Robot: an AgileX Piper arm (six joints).
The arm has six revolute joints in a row. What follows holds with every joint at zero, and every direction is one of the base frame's. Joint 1 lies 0.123 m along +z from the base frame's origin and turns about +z. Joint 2 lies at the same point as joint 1 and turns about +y. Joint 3 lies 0.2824 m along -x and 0.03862 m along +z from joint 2 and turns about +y. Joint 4 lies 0.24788 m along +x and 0.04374 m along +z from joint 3 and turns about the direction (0.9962, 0, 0.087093). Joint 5 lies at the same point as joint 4 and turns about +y. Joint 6 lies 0.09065 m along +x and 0.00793 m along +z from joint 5 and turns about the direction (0.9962, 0, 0.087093). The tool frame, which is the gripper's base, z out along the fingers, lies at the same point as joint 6; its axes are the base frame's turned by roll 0, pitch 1.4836 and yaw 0 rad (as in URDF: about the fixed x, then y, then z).
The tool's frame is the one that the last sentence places.
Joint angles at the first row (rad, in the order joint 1, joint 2, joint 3, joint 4, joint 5, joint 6):
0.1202 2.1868 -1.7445 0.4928 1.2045 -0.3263
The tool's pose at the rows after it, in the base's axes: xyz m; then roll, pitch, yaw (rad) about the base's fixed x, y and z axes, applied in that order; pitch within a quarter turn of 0, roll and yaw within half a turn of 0:
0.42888 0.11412 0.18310 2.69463 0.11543 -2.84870
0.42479 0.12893 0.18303 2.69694 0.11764 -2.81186
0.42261 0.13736 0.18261 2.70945 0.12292 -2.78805
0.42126 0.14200 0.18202 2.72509 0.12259 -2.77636
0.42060 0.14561 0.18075 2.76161 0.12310 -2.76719
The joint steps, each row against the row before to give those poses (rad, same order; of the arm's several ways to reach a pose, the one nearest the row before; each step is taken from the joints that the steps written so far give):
0.0492 0.0000 0.0000 0.0000 0.0000 -0.0006
0.0350 0.0000 0.0000 -0.0017 -0.0018 -0.0020
0.0218 0.0000 0.0000 -0.0111 -0.0077 0.0001
0.0138 0.0000 0.0000 -0.0160 -0.0056 0.0079
0.0151 0.0000 -0.0001 -0.0374 -0.0140 0.0195

